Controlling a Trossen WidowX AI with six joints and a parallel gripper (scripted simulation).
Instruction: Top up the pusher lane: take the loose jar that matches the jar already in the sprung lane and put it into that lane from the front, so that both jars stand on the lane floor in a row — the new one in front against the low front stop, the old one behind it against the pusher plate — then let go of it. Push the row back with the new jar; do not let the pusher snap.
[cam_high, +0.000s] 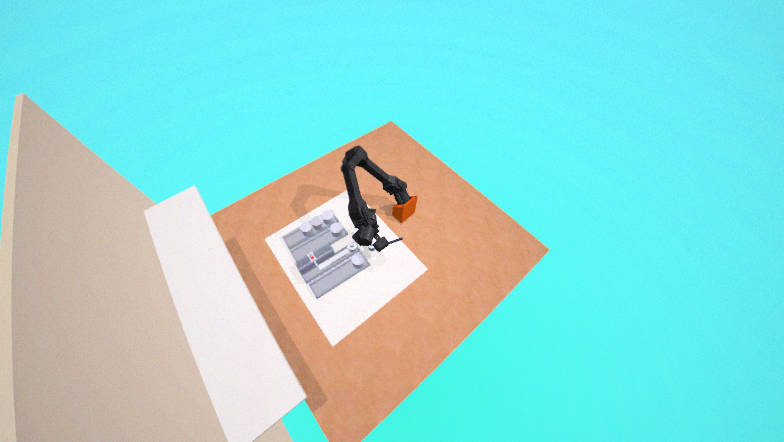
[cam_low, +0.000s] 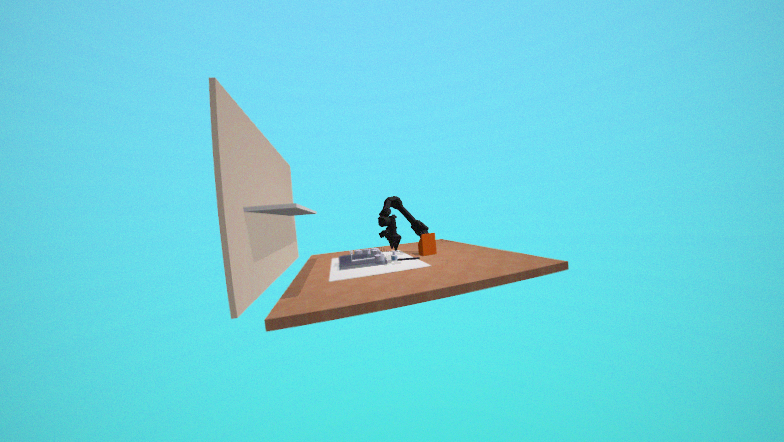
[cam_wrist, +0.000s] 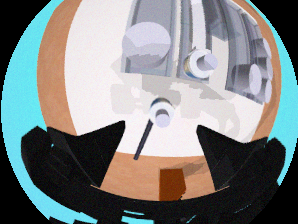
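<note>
The thin black rod is 8 cm behind my gripper tip, 4 cm to the left of it and 6 cm below it. From my gripper tip the other things lie so: red mark: 25 cm ahead, 14 cm to the right; grey lane rack: 21 cm ahead, 12 cm to the right, 5 cm below; shelf: 58 cm ahead, 14 cm to the right, 30 cm above.
</note>
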